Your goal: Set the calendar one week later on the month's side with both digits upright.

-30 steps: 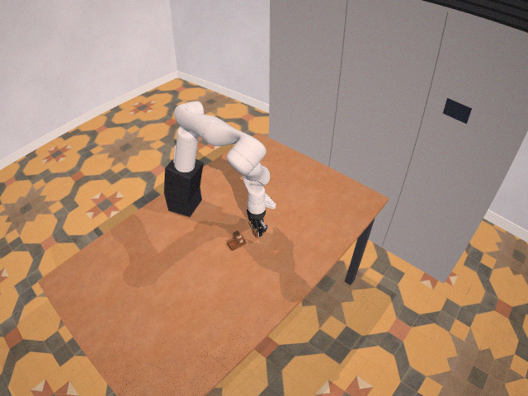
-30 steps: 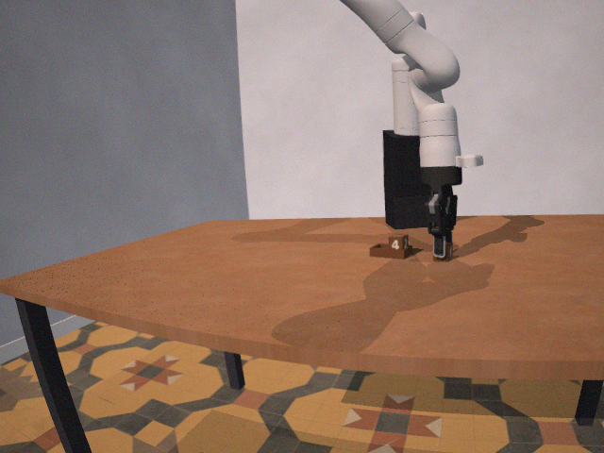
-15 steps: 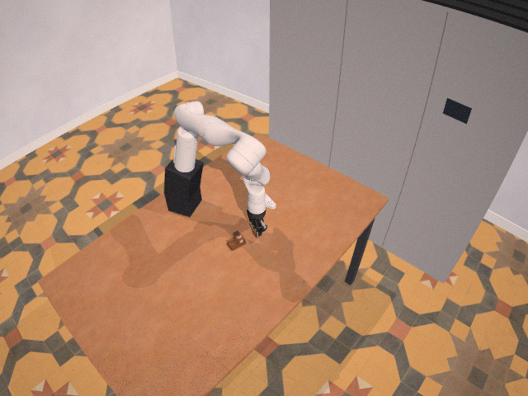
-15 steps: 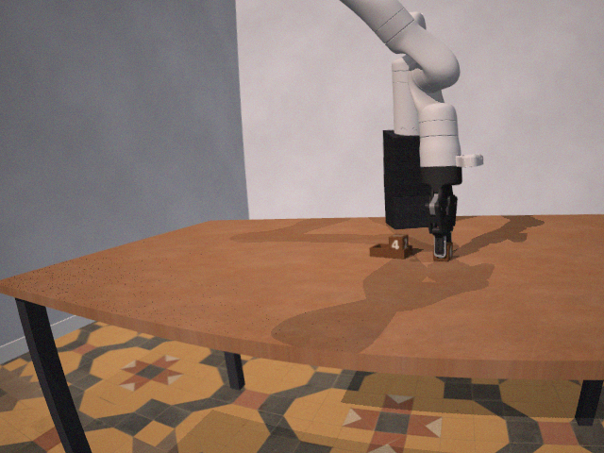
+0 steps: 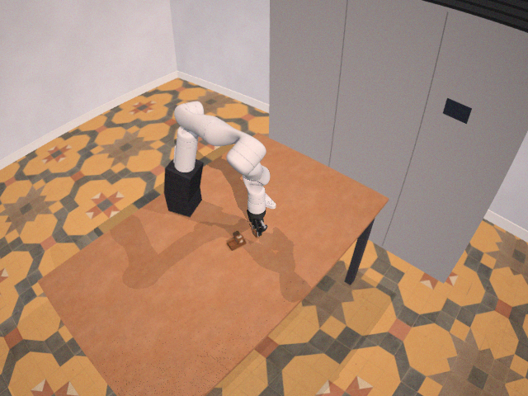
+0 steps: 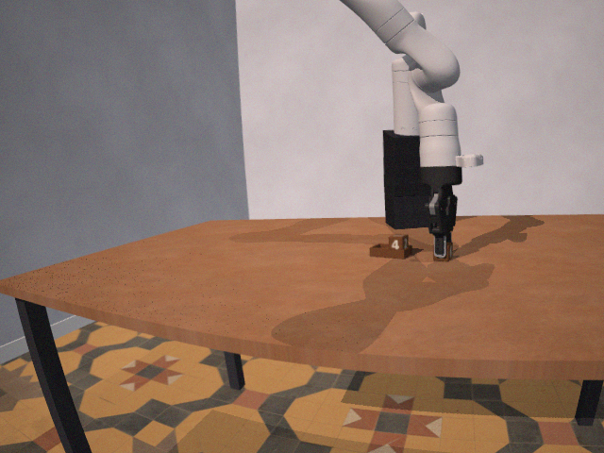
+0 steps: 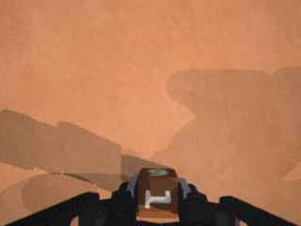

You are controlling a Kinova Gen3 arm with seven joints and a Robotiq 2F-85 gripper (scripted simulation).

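Now: the brown tray 100 mm to the right of my hand, 30 mm behind it and 20 mm below it.
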